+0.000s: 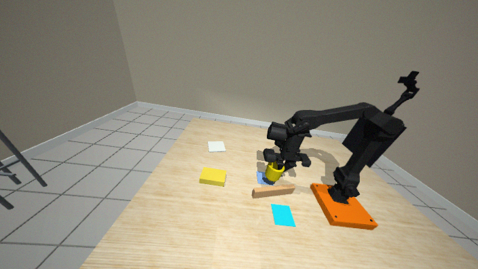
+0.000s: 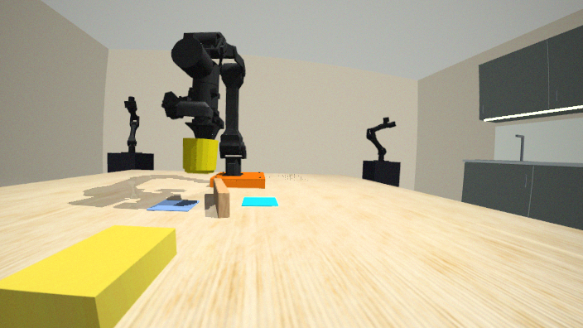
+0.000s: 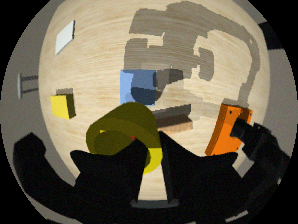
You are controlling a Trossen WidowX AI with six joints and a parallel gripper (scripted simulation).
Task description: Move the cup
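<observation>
The cyan pad is 130 mm to the left of my gripper tip, 110 mm below it and 20 mm behind it. Also, from my gripper tip: yellow block (290 mm ahead, 90 mm below, 20 mm to the left); then yellow cup (20 mm ahead); then wooden bar (90 mm below, 40 mm to the left, 10 mm ahead).
</observation>
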